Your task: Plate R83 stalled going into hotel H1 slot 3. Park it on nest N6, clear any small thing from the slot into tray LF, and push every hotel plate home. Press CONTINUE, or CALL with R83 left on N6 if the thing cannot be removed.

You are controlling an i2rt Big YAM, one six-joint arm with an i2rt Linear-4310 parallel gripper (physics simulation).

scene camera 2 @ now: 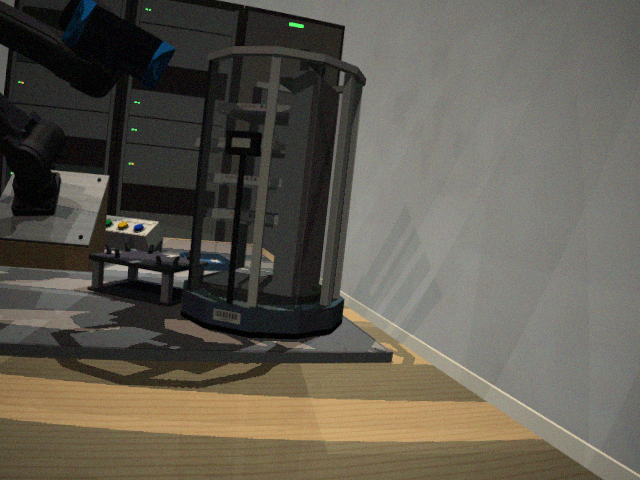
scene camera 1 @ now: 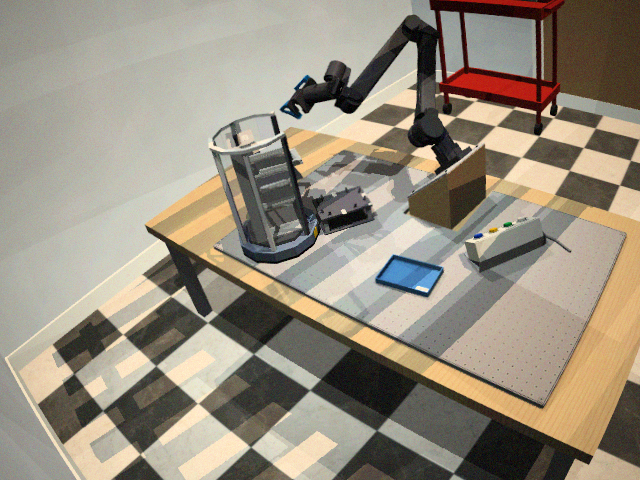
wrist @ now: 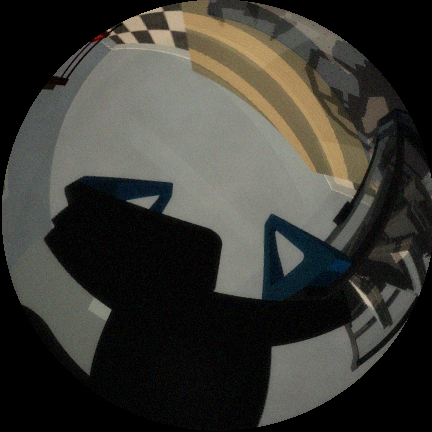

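Pixels of known places: gripper, fingertip midpoint: (scene camera 2: 115, 44) (scene camera 1: 288, 99) (wrist: 220, 203); arm's base, origin of the base link: (scene camera 2: 37, 195) (scene camera 1: 454, 162).
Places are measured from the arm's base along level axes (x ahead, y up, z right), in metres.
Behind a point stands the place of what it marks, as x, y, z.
Observation:
The hotel (scene camera 1: 283, 254) {0.500, -0.110, 0.297} (scene camera 2: 289, 321) {0.434, -0.111, 0.517} is a round caged tower on a blue base, with several pale plates stacked inside. One plate (scene camera 1: 296, 157) {0.346, 0.128, 0.316} juts out of its open side; its label cannot be read. Any small thing in the slot is too hidden to tell. The nest (scene camera 1: 343, 202) {0.248, -0.075, 0.264} (scene camera 2: 142, 259) {0.237, -0.076, 0.291}, a low dark stand with small pegs, is beside the hotel with no plate on it. The blue tray (scene camera 1: 408, 272) (scene camera 2: 212, 261) is empty. My gripper (scene camera 1: 294, 94) {0.182, 0.221, 0.479} (scene camera 2: 119, 42) {0.182, 0.221, 0.479} (wrist: 220, 203) {0.182, 0.221, 0.479} is open and empty, above and beside the hotel's top rim.
The button box (scene camera 1: 505, 241) {0.196, -0.074, -0.261} (scene camera 2: 131, 226) {0.196, -0.070, -0.208} with blue, yellow, green and white buttons is to the right of the tray. The arm's wedge-shaped wooden base (scene camera 1: 439, 204) {0.140, -0.065, -0.018} stands behind the tray. A red cart (scene camera 1: 498, 86) is beyond the table. The wall is past the hotel.

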